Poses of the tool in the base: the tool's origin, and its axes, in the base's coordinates. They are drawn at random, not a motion.
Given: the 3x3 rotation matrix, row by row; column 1 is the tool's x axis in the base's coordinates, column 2 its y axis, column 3 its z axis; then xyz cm. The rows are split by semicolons.
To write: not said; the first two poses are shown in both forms.
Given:
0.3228 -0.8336 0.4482; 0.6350 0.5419 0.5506; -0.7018 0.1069 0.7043; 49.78 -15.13 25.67
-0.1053 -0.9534 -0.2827; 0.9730 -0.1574 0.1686; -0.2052 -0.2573 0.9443; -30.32 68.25 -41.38
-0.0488 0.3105 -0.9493; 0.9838 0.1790 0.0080; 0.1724 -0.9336 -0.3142; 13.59 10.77 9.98
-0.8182 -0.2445 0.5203; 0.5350 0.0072 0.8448; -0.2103 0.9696 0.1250; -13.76 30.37 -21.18
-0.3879 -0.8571 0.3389; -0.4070 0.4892 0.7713; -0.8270 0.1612 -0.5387; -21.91 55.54 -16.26
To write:
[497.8 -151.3 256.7 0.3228 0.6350 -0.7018 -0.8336 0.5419 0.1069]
[-303.2 682.5 -413.8 -0.1053 0.9730 -0.2052 -0.9534 -0.1574 -0.2573]
[135.9 107.7 99.8 -0.0488 0.9838 0.1724 0.3105 0.1790 -0.9336]
[-137.6 303.7 -211.8 -0.8182 0.5350 -0.2103 -0.2445 0.0072 0.9696]
[-219.1 555.4 -162.6 -0.3879 -0.4070 -0.8270 -0.8571 0.4892 0.1612]

